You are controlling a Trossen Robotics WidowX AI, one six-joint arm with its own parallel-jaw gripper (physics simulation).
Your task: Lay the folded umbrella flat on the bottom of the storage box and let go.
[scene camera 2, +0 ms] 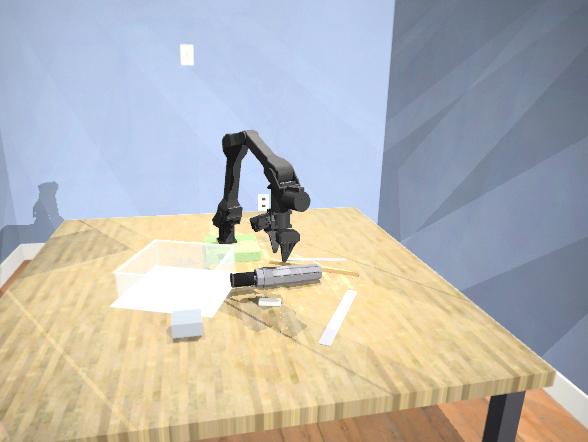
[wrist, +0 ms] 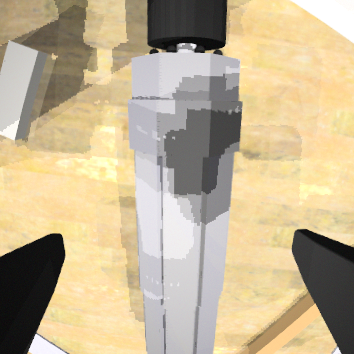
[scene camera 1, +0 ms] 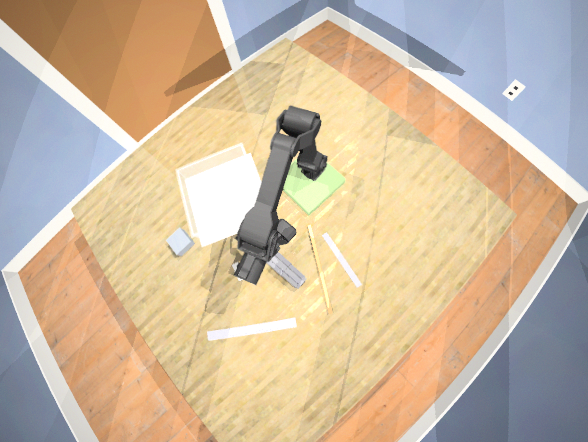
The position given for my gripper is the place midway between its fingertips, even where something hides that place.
My gripper [scene camera 2: 279, 257] is open and holds nothing. Also in view: a folded umbrella [scene camera 2: 268, 276]. A storage box [scene camera 2: 176, 275] and a small white piece [wrist: 29, 62] rest on the table.
The folded umbrella shows as well in the wrist view [wrist: 184, 119]. The storage box also shows in scene camera 1 [scene camera 1: 217, 191]. My gripper shows as well in the wrist view [wrist: 179, 243].
